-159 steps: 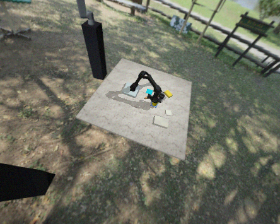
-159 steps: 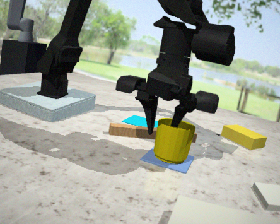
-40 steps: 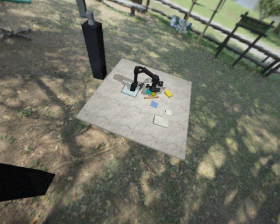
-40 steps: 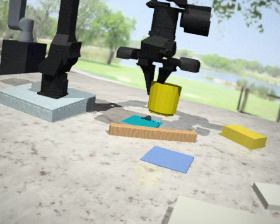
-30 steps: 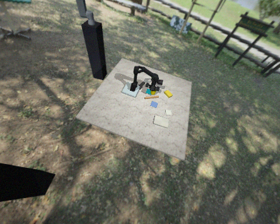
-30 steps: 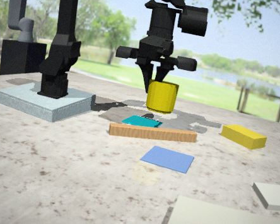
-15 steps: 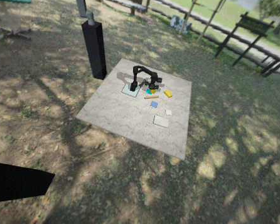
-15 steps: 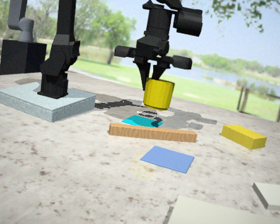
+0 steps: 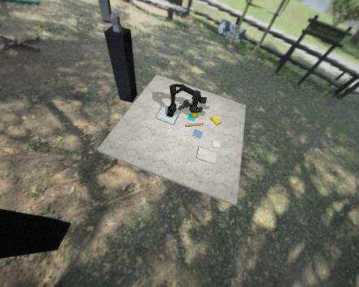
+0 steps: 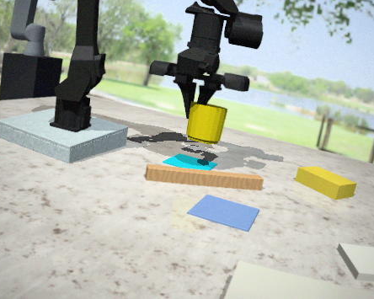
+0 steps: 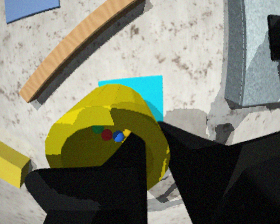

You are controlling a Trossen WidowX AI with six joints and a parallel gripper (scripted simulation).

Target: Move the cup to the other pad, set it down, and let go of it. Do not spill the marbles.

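Right now the wooden bar is 9 cm to the right of my gripper tip, 9 cm below it and 6 cm ahead of it. Round my gripper tip: yellow cup: 2 cm ahead; then blue pad: 19 cm to the right, 11 cm ahead, 10 cm below.
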